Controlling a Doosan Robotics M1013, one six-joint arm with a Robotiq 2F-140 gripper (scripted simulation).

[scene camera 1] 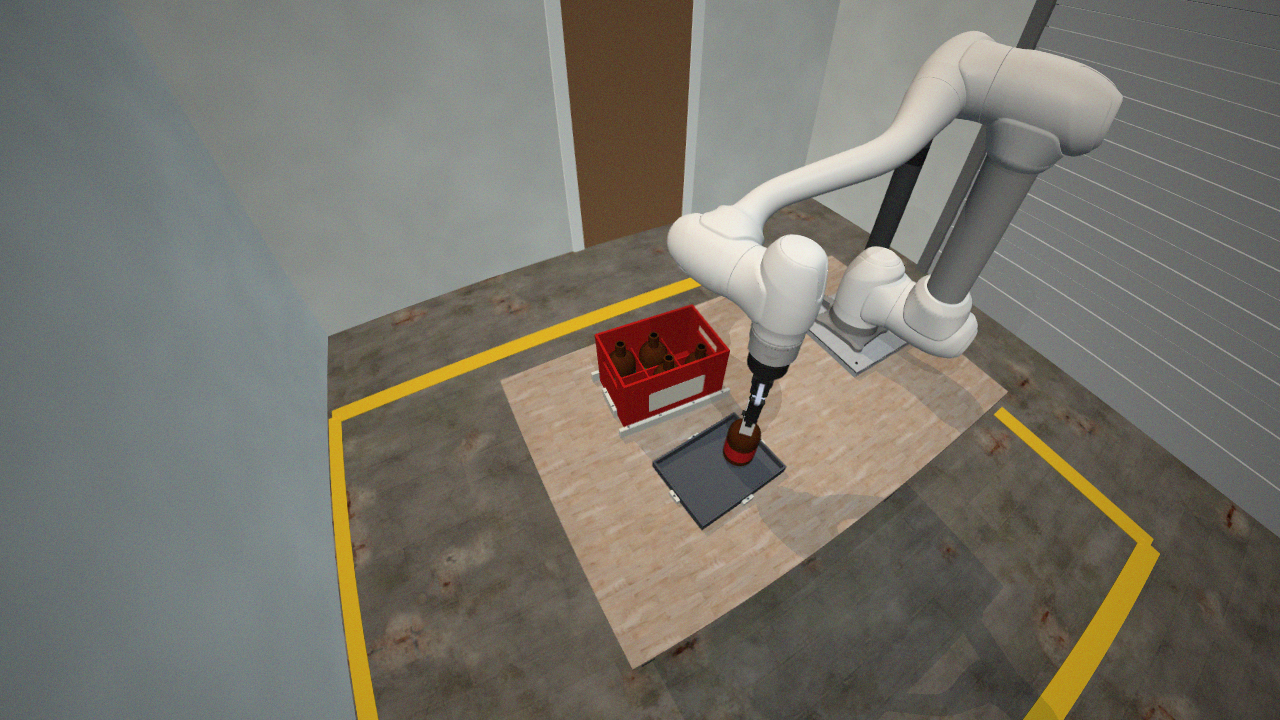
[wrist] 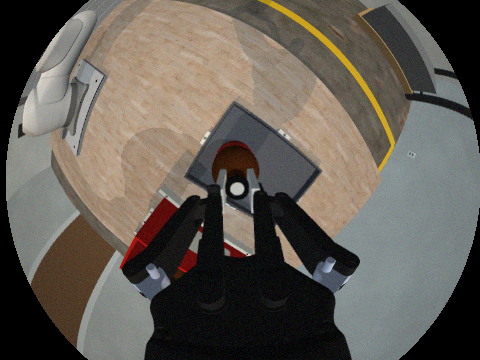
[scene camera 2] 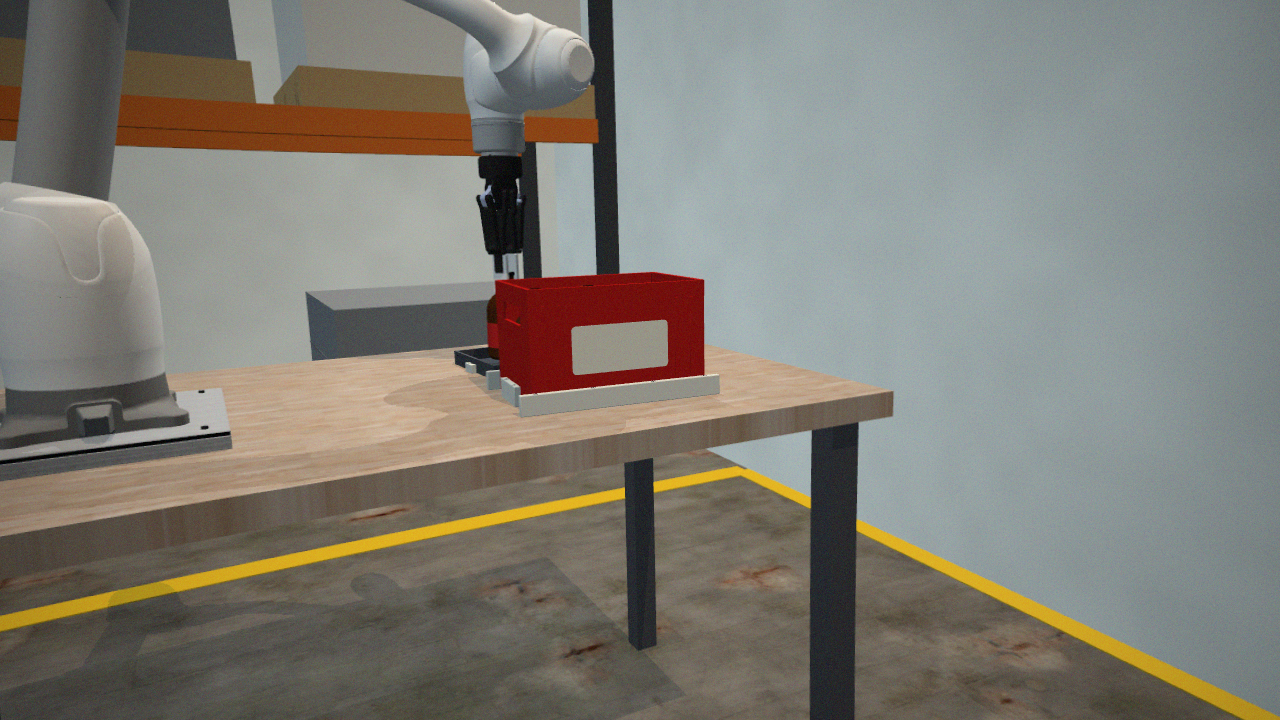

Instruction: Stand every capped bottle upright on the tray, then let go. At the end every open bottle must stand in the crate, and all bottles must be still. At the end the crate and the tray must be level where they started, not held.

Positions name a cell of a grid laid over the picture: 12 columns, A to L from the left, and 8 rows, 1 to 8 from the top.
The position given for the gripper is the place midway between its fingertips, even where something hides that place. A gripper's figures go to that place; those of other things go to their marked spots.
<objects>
The gripper (scene camera 1: H5): 0.93 m from the lens. A dark grey tray (scene camera 1: G6) is 1.01 m from the lens. A brown capped bottle (scene camera 1: G5): 0.95 m from the lens. A crate (scene camera 1: G5) is 0.97 m from the lens.
</objects>
